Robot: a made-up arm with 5 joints. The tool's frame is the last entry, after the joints.
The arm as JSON. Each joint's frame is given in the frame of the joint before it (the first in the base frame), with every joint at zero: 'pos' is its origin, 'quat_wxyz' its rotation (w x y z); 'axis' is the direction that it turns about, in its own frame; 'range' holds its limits. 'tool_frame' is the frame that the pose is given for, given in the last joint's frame.
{
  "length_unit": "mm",
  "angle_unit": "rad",
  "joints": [
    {
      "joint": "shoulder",
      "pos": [
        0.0,
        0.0,
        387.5
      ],
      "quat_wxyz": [
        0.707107,
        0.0,
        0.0,
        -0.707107
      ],
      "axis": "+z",
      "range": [
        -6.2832,
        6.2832
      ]
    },
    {
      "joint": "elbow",
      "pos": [
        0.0,
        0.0,
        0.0
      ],
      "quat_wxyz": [
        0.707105,
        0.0,
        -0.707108,
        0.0
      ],
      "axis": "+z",
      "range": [
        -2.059,
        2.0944
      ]
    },
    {
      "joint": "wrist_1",
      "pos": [
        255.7,
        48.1,
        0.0
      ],
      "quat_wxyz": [
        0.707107,
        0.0,
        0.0,
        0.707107
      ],
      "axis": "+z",
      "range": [
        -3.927,
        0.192
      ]
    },
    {
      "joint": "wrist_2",
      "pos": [
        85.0,
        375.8,
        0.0
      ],
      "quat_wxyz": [
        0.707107,
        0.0,
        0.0,
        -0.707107
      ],
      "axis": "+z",
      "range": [
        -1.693,
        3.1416
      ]
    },
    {
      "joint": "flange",
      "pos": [
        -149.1,
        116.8,
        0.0
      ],
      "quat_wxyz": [
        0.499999,
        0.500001,
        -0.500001,
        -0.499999
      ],
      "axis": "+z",
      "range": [
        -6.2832,
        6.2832
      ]
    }
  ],
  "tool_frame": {
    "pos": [
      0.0,
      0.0,
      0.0
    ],
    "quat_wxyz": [
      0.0,
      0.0,
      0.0,
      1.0
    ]
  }
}
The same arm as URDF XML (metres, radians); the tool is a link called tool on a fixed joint. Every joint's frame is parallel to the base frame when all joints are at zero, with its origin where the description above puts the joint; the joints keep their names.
<robot name="arm">
  <link name="base"/>
  <link name="link1"/>
  <link name="link2"/>
  <link name="link3"/>
  <link name="link4"/>
  <link name="link5"/>
  <link name="tool"/>
  <joint name="shoulder" type="revolute">
    <parent link="base"/>
    <child link="link1"/>
    <origin xyz="0 0 0.3875"/>
    <axis xyz="0 0 1"/>
    <limit lower="-6.2832" upper="6.2832"/>
  </joint>
  <joint name="elbow" type="revolute">
    <parent link="link1"/>
    <child link="link2"/>
    <origin xyz="0 0 0"/>
    <axis xyz="0 1 0"/>
    <limit lower="-2.059" upper="2.0944"/>
  </joint>
  <joint name="wrist_1" type="revolute">
    <parent link="link2"/>
    <child link="link3"/>
    <origin xyz="0.0481 0 0.2557"/>
    <axis xyz="0 1 0"/>
    <limit lower="-3.927" upper="0.192"/>
  </joint>
  <joint name="wrist_2" type="revolute">
    <parent link="link3"/>
    <child link="link4"/>
    <origin xyz="0.085 0 -0.3758"/>
    <axis xyz="0 1 0"/>
    <limit lower="-1.693" upper="3.1416"/>
  </joint>
  <joint name="flange" type="revolute">
    <parent link="link4"/>
    <child link="link5"/>
    <origin xyz="0.1168 0 -0.1491"/>
    <axis xyz="0 0 -1"/>
    <limit lower="-6.2832" upper="6.2832"/>
  </joint>
  <joint name="tool_joint" type="fixed">
    <parent link="link5"/>
    <child link="tool"/>
    <origin xyz="0 0 0" rpy="3.1416 0 0"/>
  </joint>
</robot>

